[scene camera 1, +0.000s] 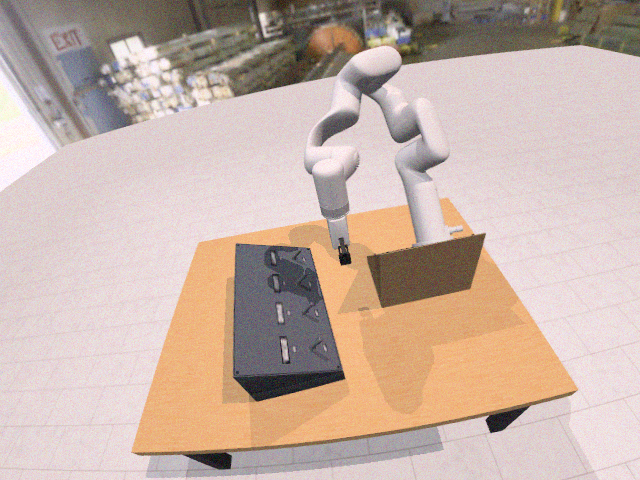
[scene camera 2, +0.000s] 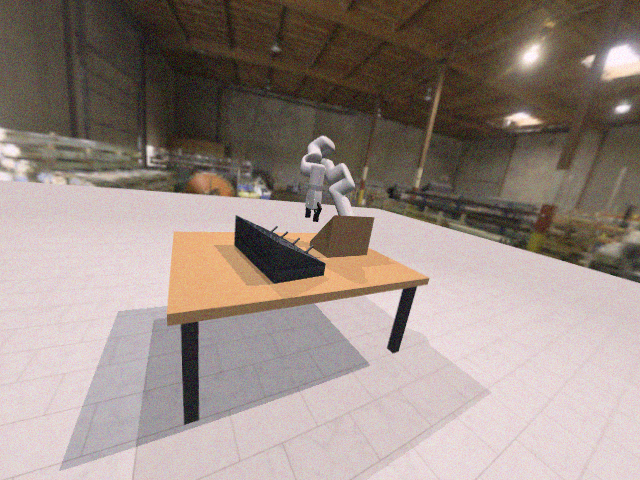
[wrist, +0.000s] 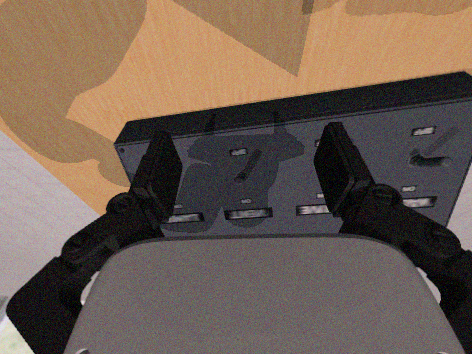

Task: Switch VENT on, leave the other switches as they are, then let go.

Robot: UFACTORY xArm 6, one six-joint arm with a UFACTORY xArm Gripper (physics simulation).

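Seen in the pictures: gripper, fingertip midpoint: [scene camera 1: 343, 252] [scene camera 2: 311, 219] [wrist: 246, 145]; arm's base at its link origin: [scene camera 1: 432, 243] [scene camera 2: 350, 225].
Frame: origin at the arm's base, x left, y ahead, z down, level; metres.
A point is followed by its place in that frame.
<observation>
The dark switch panel [scene camera 1: 253, 330] {x 0.260, y 0.518, z 0.024 m} [scene camera 2: 258, 253] {x 0.238, y 0.575, z 0.105 m} [wrist: 295, 185] {x 0.134, y 0.432, z 0.075 m} lies sloped on the table. Its VENT label [scene camera 1: 276, 283] {x 0.071, y 0.494, z 0.056 m} [wrist: 248, 214] {x 0.069, y 0.496, z 0.055 m} belongs to the second switch from the far end. The VENT lever [wrist: 242, 175] {x 0.049, y 0.406, z 0.064 m} shows between its OFF and ON tags in the wrist view; its tilt is too dark to tell. My gripper [scene camera 1: 344, 258] {x 0.036, y 0.270, z -0.025 m} [scene camera 2: 311, 217] {x 0.036, y 0.270, z -0.025 m} [wrist: 246, 145] {x 0.036, y 0.270, z -0.025 m} is open and empty, above the panel's height. In the wrist view its fingers appear on either side of the VENT lever, apart from it. The neighbouring levers are hidden behind the fingers; the VALVE lever [wrist: 431, 161] {x 0.271, y 0.347, z 0.060 m} shows at the right.
A brown upright board [scene camera 1: 429, 273] {x 0.076, y 0.021, z 0.049 m} [scene camera 2: 351, 237] {x 0.076, y 0.020, z 0.057 m} stands on the wooden table [scene camera 1: 480, 356] {x 0.286, y -0.093, z 0.175 m} [scene camera 2: 206, 291] {x 0.437, y 0.775, z 0.176 m}, between the arm's base and the table's near edge. Arm shadows fall over the panel's far half.
</observation>
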